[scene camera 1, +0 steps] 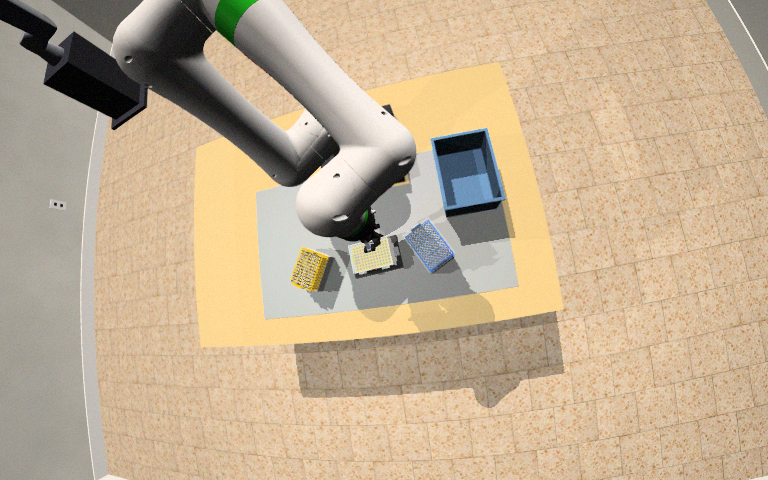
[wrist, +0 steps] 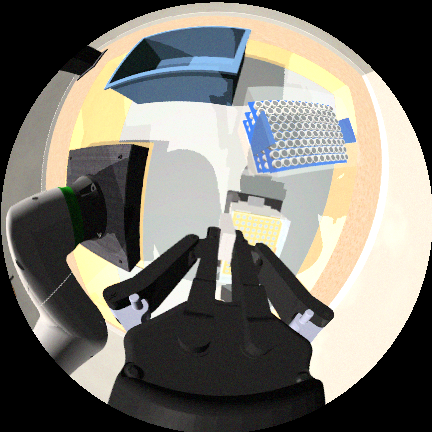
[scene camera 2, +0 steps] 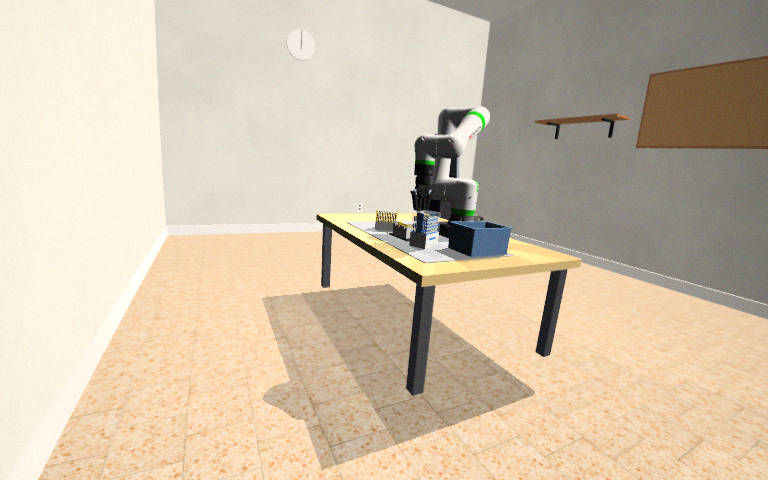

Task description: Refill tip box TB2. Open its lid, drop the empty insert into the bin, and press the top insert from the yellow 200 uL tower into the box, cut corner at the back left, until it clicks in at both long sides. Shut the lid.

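The tip box (scene camera 1: 360, 272) (scene camera 2: 402, 230) stands at the middle of the mat. Its yellow gridded insert (scene camera 1: 378, 260) (wrist: 257, 227) shows under or inside a pale, see-through rim that looks like the lid; whether the lid is fully shut cannot be told. My gripper (scene camera 1: 369, 246) (scene camera 2: 421, 207) (wrist: 223, 223) is shut with nothing held, its fingertips over the back edge of the box; contact is unclear. A pale strip shows between and beyond the tips in the wrist view. The yellow tower (scene camera 1: 309, 269) (scene camera 2: 386, 218) stands left of the box. The blue bin (scene camera 1: 474, 206) (scene camera 2: 491, 240) (wrist: 185, 89) stands at the back right.
A blue tower (scene camera 1: 429, 246) (scene camera 2: 427, 223) (wrist: 305, 136) stands close to the right of the box, turned at an angle. The grey mat (scene camera 1: 277, 209) lies on the yellow table (scene camera 1: 226, 226). The arm's dark base plate (wrist: 134, 200) is behind the mat.
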